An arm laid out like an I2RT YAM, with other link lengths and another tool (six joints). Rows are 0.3 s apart.
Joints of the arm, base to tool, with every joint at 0 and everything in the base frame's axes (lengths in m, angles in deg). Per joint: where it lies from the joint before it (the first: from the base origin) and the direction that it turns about. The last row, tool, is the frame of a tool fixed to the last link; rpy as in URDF.
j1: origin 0.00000 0.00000 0.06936 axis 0 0 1
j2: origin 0.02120 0.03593 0.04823 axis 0 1 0
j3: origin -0.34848 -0.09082 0.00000 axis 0 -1 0
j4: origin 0.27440 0.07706 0.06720 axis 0 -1 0
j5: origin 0.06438 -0.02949 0.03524 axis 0 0 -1
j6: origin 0.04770 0.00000 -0.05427 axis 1 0 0
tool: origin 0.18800 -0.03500 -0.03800 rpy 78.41 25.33 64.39
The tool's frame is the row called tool.
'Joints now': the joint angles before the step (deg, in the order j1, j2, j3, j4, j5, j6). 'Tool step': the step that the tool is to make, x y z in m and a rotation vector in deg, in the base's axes. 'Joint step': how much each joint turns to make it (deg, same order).
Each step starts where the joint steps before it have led.
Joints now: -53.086, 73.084, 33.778, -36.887, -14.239, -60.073
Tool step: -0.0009, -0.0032, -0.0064, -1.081, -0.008, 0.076
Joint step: -0.049, 0.252, -1.511, 2.563, 0.592, -0.288
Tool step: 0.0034, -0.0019, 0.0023, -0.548, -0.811, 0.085
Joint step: 0.063, -0.367, 0.029, 0.544, -0.314, 0.064
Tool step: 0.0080, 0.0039, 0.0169, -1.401, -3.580, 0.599
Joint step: -0.038, -4.207, 0.282, -1.222, -2.119, -0.012
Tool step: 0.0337, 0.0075, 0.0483, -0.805, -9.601, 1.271
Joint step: 0.768, -5.870, 4.093, -2.697, -6.801, 2.399
